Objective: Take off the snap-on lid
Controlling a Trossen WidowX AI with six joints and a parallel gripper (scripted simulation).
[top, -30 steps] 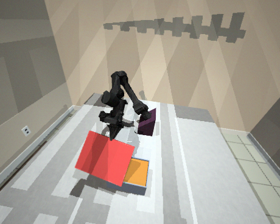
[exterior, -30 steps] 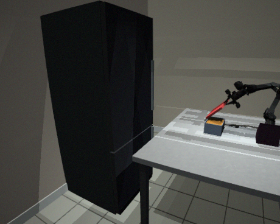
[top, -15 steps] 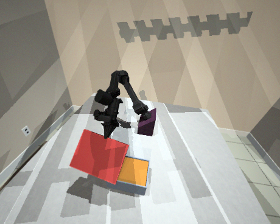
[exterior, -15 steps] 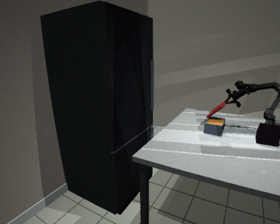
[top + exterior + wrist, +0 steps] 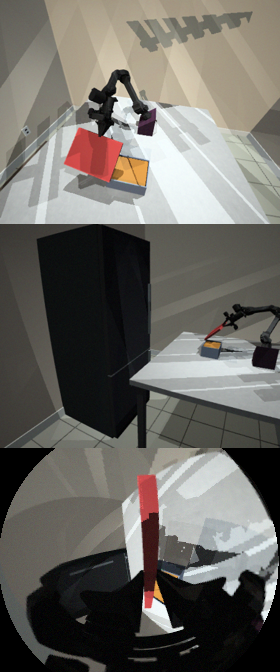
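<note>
The lid lies 60 mm below my gripper tip, 60 mm ahead of it and 10 mm to the right of it. Round my gripper tip: storage box: 180 mm below, 170 mm to the left, 60 mm ahead.
</note>
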